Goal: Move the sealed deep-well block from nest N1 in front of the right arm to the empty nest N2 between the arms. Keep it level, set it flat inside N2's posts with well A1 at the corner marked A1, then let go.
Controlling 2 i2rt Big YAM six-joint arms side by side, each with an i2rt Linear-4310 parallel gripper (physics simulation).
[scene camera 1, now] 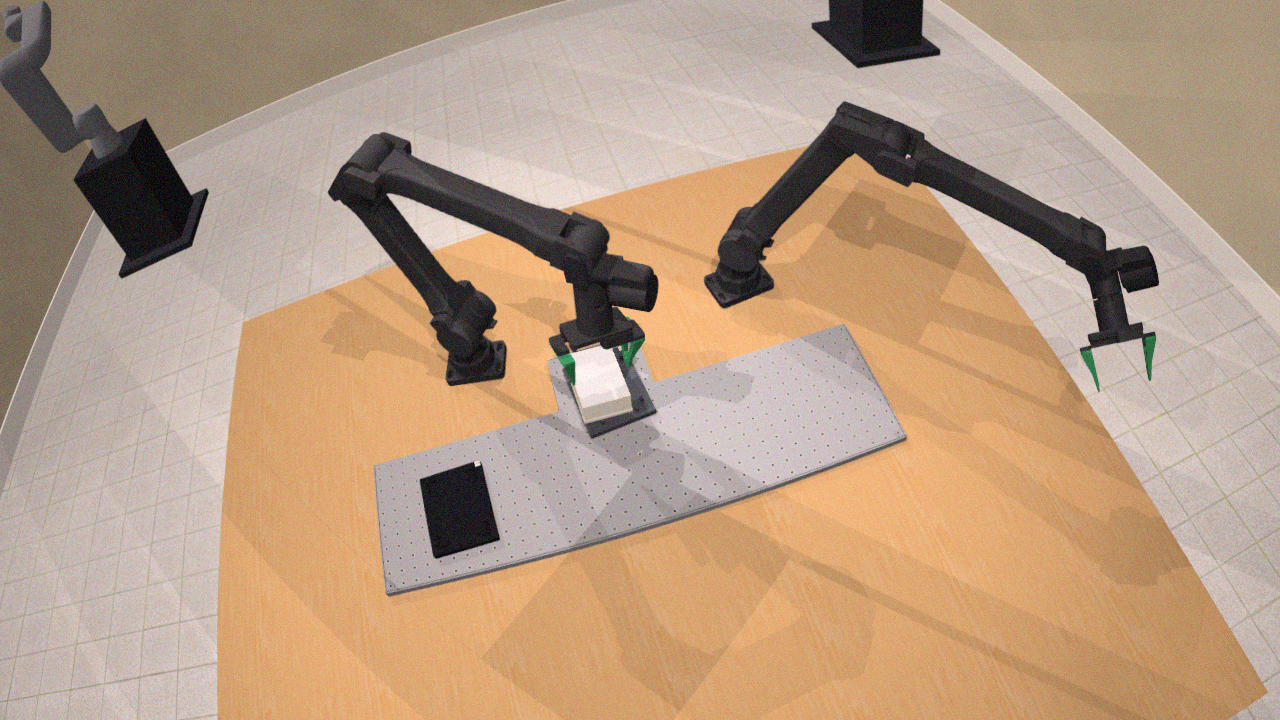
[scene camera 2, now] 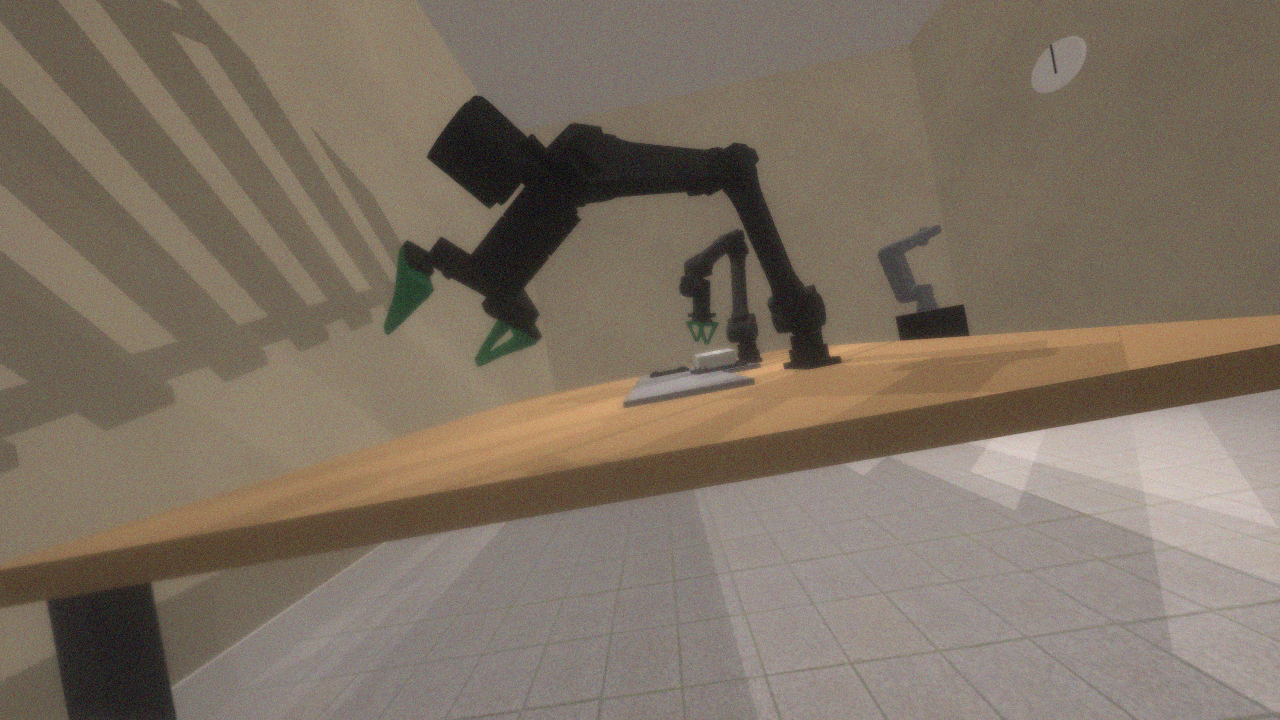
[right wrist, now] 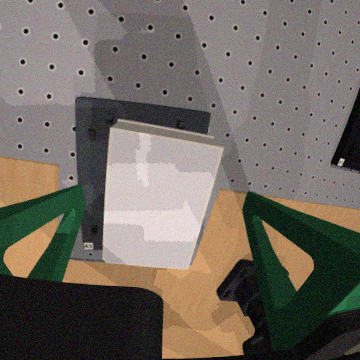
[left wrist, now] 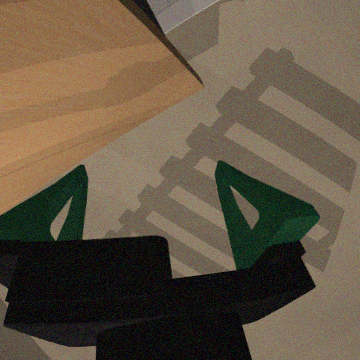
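Seen in the pictures: left gripper, fingertip midpoint: (scene camera 1: pixel 1124 386) (scene camera 2: pixel 435 348) (left wrist: pixel 153 168); right gripper, fingertip midpoint: (scene camera 1: pixel 600 374) (scene camera 2: pixel 701 342) (right wrist: pixel 165 197); left arm's base at its link origin: (scene camera 1: pixel 739 284) (scene camera 2: pixel 811 366); right arm's base at its link origin: (scene camera 1: pixel 477 365) (scene camera 2: pixel 750 362) (right wrist: pixel 251 279).
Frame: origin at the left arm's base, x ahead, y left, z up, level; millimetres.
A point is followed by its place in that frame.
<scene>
The white block (scene camera 1: pixel 601 385) {y -340, x 156, z 72 mm} (scene camera 2: pixel 715 359) {y -301, x 140, z 49 mm} (right wrist: pixel 162 200) {y -344, x 141, z 72 mm} is on the dark nest between the arms, N2 (scene camera 1: pixel 642 411) {y -292, x 205, z 25 mm} (right wrist: pixel 89 175) {y -280, x 142, z 25 mm}. It looks shifted away from the nest's A1 label (right wrist: pixel 88 246) {y -272, x 54, z 25 mm} and slightly turned; a margin and small posts show on that side. Whether it lies flat inside the posts I cannot tell. The black nest in front of the right arm, N1 (scene camera 1: pixel 458 510) {y -652, x 248, z 25 mm}, holds no block. My right gripper (scene camera 1: pixel 600 374) {y -338, x 165, z 111 mm} (scene camera 2: pixel 702 342) {y -338, x 165, z 111 mm} (right wrist: pixel 165 197) {y -338, x 165, z 111 mm} is open, fingertips just above the block's height. My left gripper (scene camera 1: pixel 1124 384) {y 428, x 663, z 145 mm} (scene camera 2: pixel 433 349) {y 428, x 663, z 145 mm} (left wrist: pixel 153 168) {y 428, x 663, z 145 mm} is open and empty, far from the block.
Both nests are on a grey perforated plate (scene camera 1: pixel 760 420) {y -121, x 313, z 13 mm} (scene camera 2: pixel 689 387) {y 59, x 321, z 13 mm} on the wooden table (scene camera 1: pixel 295 626) {y -1032, x 338, z 0 mm} (scene camera 2: pixel 501 429) {y 26, x 742, z 0 mm}. The left gripper hangs out past the table's edge at the right of scene camera 1. A grey arm on a black pedestal (scene camera 1: pixel 134 197) stands off the table.
</scene>
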